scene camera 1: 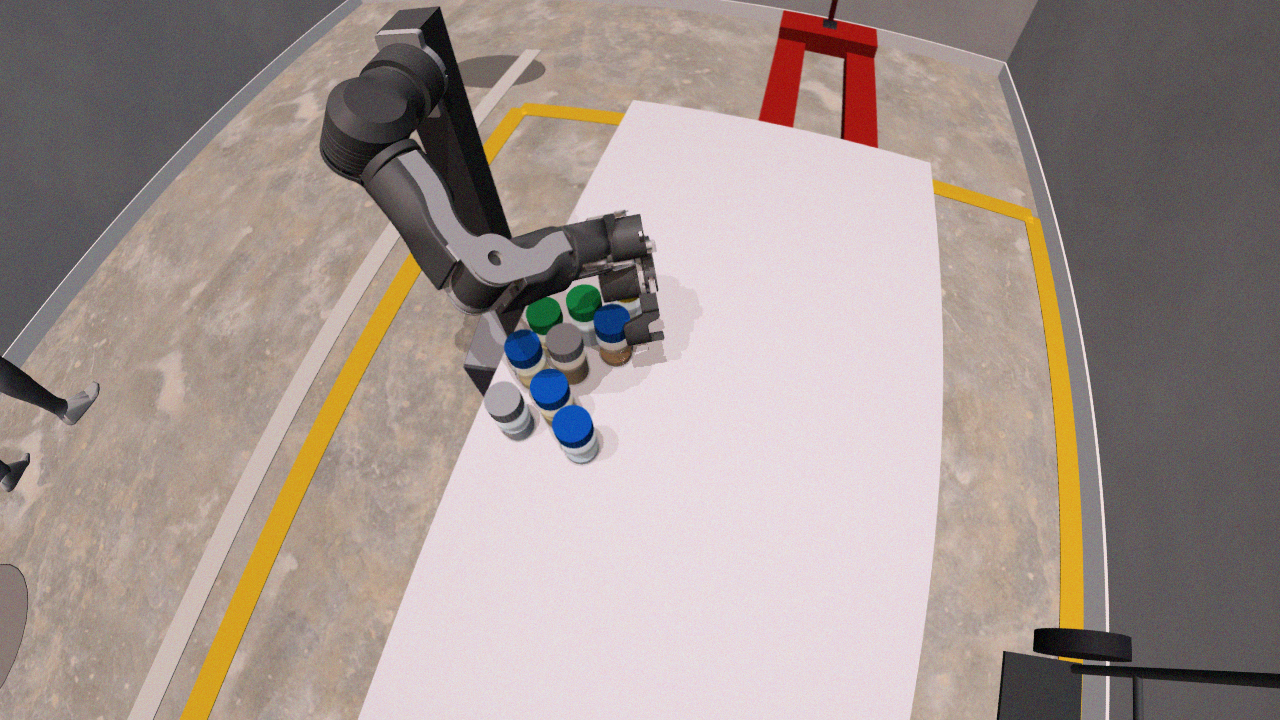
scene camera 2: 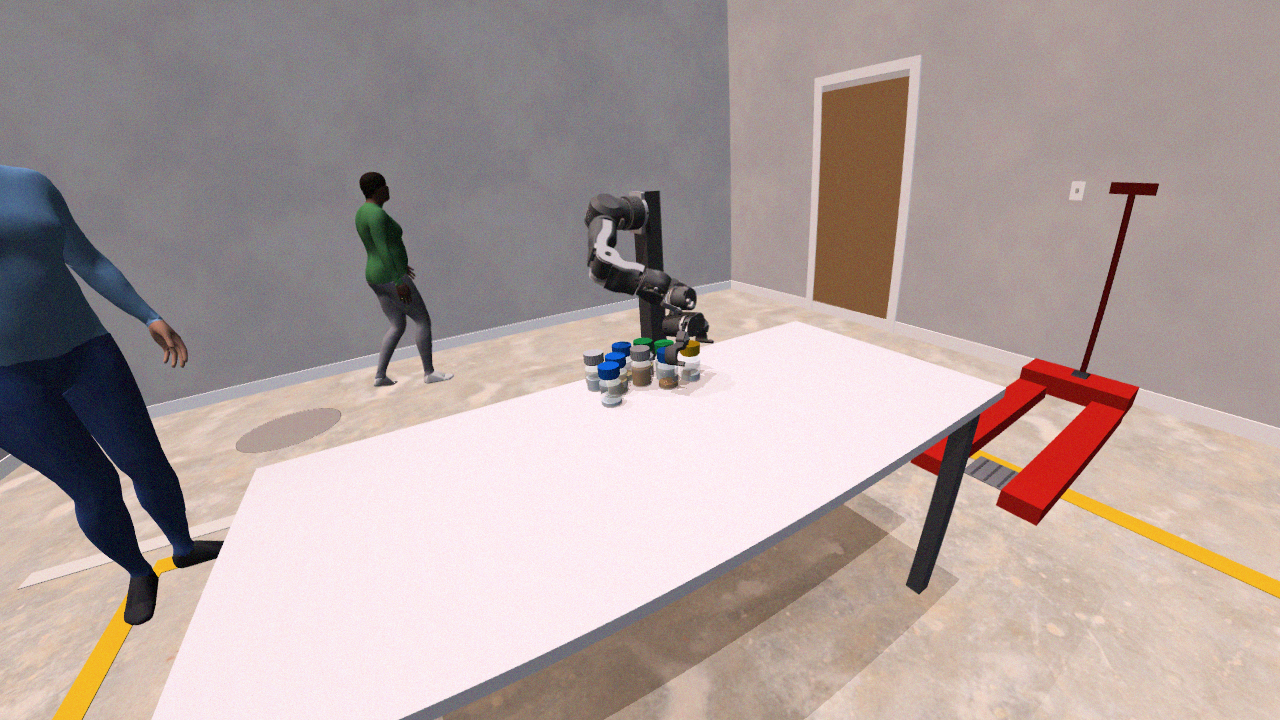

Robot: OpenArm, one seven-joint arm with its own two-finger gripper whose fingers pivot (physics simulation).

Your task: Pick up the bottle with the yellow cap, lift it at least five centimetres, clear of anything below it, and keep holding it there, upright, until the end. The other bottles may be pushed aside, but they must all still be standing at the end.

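Observation:
The bottle with the yellow cap [scene camera 1: 631, 304] [scene camera 2: 691, 364] stands upright on the table; in scene camera 1 the gripper hides most of it. My gripper [scene camera 1: 655, 302] [scene camera 2: 695, 348] is open, low at the yellow-capped bottle, with its fingers around the cap's height. One finger is close to the blue-capped bottle with brown contents [scene camera 1: 614, 329] [scene camera 2: 665, 360], between it and the yellow-capped one in scene camera 2. Whether the fingers touch either bottle cannot be told.
Two green-capped bottles [scene camera 1: 583, 302] [scene camera 1: 544, 315] stand behind. A brown bottle with a grey cap [scene camera 1: 566, 347] [scene camera 2: 640, 365], a white-grey-capped bottle [scene camera 1: 508, 407] [scene camera 2: 593, 368] and several blue-capped bottles [scene camera 1: 573, 429] [scene camera 2: 609, 379] stand upright on the table [scene camera 1: 760, 447] [scene camera 2: 537, 501], near its arm-side edge.

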